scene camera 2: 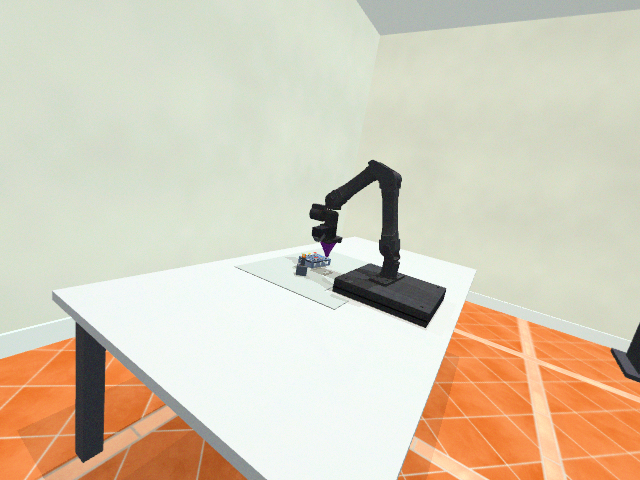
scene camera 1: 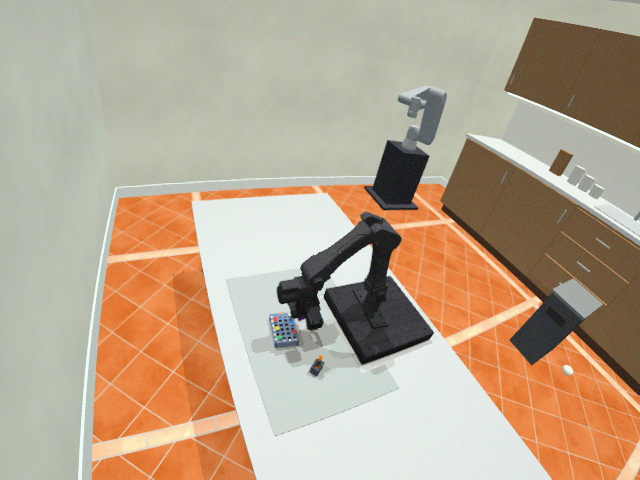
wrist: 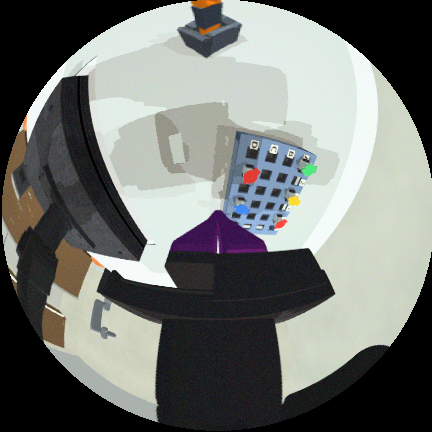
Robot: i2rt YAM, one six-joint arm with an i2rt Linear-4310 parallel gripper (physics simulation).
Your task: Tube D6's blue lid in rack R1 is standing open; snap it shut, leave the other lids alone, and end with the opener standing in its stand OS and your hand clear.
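Where they show: gripper, fingertip midpoint: [scene camera 2: 326, 256] [scene camera 1: 298, 319] [wrist: 217, 214]; arm's base at its link origin: [scene camera 2: 387, 278] [scene camera 1: 369, 307] [wrist: 63, 212].
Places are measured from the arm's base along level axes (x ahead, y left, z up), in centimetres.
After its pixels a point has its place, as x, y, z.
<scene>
Rack R1 [scene camera 1: 287, 343] {35.0, 6.5, -4.6} [scene camera 2: 321, 265] {31.4, 0.5, -4.6} [wrist: 241, 153] {31.6, 6.1, -1.9} is a blue grid rack on the mat, with capped tubes in it. A blue lid [scene camera 1: 292, 321] {32.0, 0.2, -0.6} [wrist: 242, 209] {32.3, 0.4, -0.7} is in the column nearest the arm's base; whether it stands open or is snapped down is too small to tell. My gripper [scene camera 1: 301, 318] {29.6, 0.2, -0.1} [scene camera 2: 326, 255] {29.6, 0.2, -0.1} [wrist: 217, 214] {29.6, 0.2, -0.1} is shut and empty, its purple fingertips together, pointing down above the rack's edge near the blue lid; contact cannot be told. The dark opener with orange ends [scene camera 1: 320, 358] {28.6, 19.0, 3.7} [scene camera 2: 303, 257] {28.2, 19.0, 2.3} [wrist: 207, 16] stands upright in stand OS [scene camera 1: 315, 369] {29.6, 20.0, -1.4} [scene camera 2: 301, 271] {27.4, 19.8, -3.1} [wrist: 207, 45].
Two red lids [wrist: 251, 175] {32.5, 4.5, -0.7} [wrist: 281, 224] {38.0, -1.9, -0.7}, a yellow lid [wrist: 294, 200] {38.2, 2.0, -0.7} and a green lid [wrist: 309, 170] {38.5, 5.8, -0.7} show on other tubes in the rack. The arm's black base [scene camera 1: 379, 330] {1.2, 11.2, -0.1} [scene camera 2: 387, 294] {-7.2, 16.2, -0.2} stands beside the grey mat [scene camera 1: 289, 410] {40.8, 30.2, -4.9}. The stand is apart from the rack.
</scene>
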